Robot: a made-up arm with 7 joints.
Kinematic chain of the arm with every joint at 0, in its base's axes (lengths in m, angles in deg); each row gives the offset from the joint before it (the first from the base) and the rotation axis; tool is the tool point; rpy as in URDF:
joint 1: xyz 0 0 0 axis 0.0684 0.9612 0.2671
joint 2: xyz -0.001 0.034 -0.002 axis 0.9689 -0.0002 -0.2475
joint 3: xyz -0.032 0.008 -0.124 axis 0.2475 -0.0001 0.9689
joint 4: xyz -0.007 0 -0.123 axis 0.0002 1 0
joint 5: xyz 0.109 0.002 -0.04 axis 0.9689 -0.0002 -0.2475
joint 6: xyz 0.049 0 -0.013 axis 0.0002 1 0
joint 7: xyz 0.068 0 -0.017 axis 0.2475 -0.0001 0.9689
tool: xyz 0 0 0 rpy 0 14.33 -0.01
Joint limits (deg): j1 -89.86..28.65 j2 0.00..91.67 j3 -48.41..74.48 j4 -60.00..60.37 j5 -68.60..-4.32 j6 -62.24..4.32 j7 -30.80..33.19
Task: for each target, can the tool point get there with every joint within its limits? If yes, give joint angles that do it. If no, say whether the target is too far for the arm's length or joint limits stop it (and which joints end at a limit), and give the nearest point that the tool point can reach.
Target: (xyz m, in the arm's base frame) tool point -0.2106 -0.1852 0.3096
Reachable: no: joint limits stop it (at a limit: joint 1, joint 2, joint 5, joint 6) | nearest point -0.0434 0.0799 0.1728 | short by 0.342 m
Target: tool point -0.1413 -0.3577 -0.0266
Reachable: no: joint limits stop it (at a limit: joint 1, joint 2, joint 3, joint 5, joint 6) | nearest point 0.0826 -0.1649 0.0711 | short by 0.311 m
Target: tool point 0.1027 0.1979 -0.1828
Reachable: yes | joints 9.52 10.96 22.19 -22.03 -53.82 -51.99 -19.45
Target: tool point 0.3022 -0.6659 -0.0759
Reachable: no: too far | nearest point 0.3045 -0.2641 0.0120 | short by 0.411 m
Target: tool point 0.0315 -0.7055 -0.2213
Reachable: no: too far | nearest point 0.2393 -0.2075 -0.1362 | short by 0.546 m
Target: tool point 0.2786 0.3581 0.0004
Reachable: yes | joints -37.82 56.41 28.77 27.46 -44.58 -19.97 -13.18
